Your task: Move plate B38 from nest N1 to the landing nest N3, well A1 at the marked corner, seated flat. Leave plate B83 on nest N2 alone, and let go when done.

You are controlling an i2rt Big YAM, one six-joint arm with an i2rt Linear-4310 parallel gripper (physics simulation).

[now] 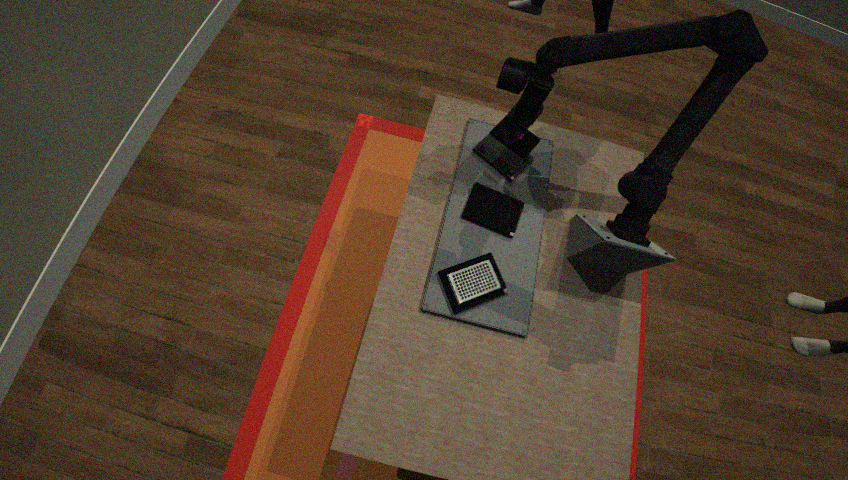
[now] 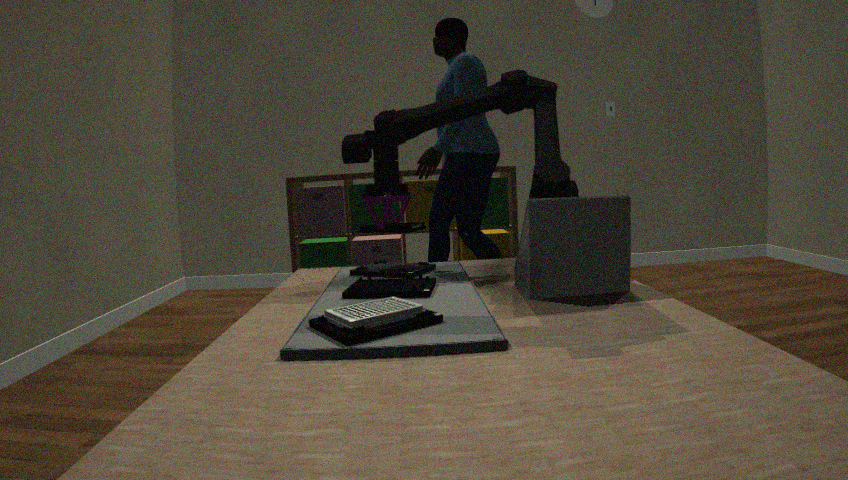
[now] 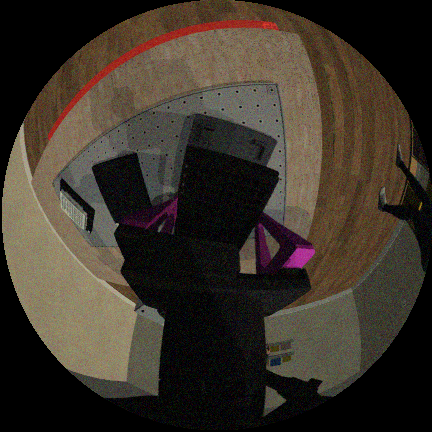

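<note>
My gripper [image 1: 517, 137] [image 2: 386, 218] [image 3: 218, 207] is shut on a dark plate [image 1: 528, 144] [image 2: 411, 227] [image 3: 229, 192], its magenta fingers at two opposite sides. The plate hangs roughly level, with a visible gap above the far nest [image 1: 498, 159] [image 2: 392, 270] [image 3: 232, 137]. A white plate [image 1: 476, 281] [image 2: 373, 312] [image 3: 73, 210] sits in the near black nest [image 1: 455, 303] [image 2: 351, 337]. The black middle nest [image 1: 492, 209] [image 2: 387, 289] [image 3: 121, 185] lies between them; its dark surface shows no clear plate. Plate names, nest labels and the A1 mark cannot be read.
The nests stand on a grey perforated board [image 1: 520, 261] [image 2: 464, 344] [image 3: 260, 105] on the wooden table [image 1: 487, 392] [image 2: 386, 416]. The arm's grey base block [image 1: 601, 261] [image 2: 577, 249] stands right of the board. A person [image 2: 467, 118] stands behind the arm.
</note>
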